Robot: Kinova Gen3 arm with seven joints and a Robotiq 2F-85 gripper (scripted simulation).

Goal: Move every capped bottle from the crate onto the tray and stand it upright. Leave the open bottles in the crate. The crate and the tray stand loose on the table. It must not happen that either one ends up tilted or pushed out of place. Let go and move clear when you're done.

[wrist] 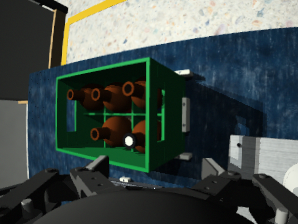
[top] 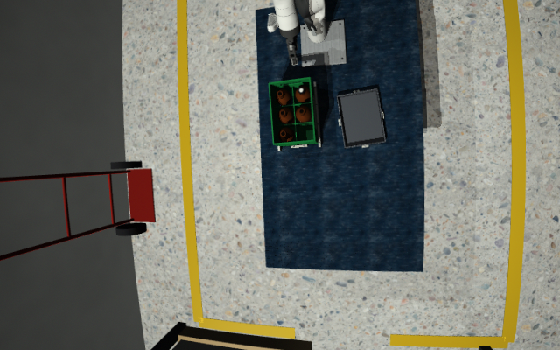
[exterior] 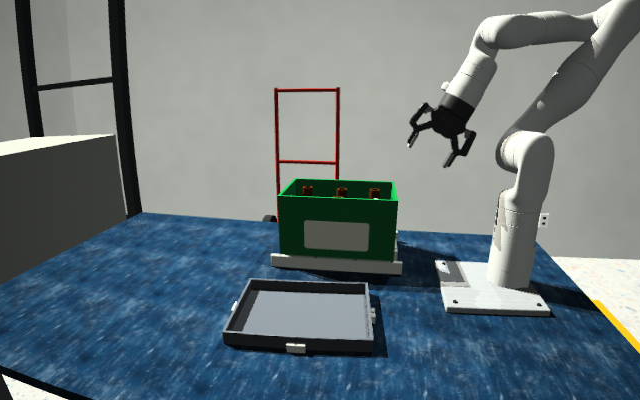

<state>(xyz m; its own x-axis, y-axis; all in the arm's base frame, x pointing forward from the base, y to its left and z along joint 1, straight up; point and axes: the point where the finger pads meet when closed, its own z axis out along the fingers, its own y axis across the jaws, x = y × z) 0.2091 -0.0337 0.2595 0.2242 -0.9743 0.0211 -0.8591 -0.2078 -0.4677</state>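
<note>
Right now the green crate is 210 mm ahead of my hand and 190 mm below it. From my hand the other things lie so: bottle: 110 mm ahead, 30 mm to the left, 180 mm below; then grey tray: 170 mm ahead, 300 mm to the left, 260 mm below.
</note>
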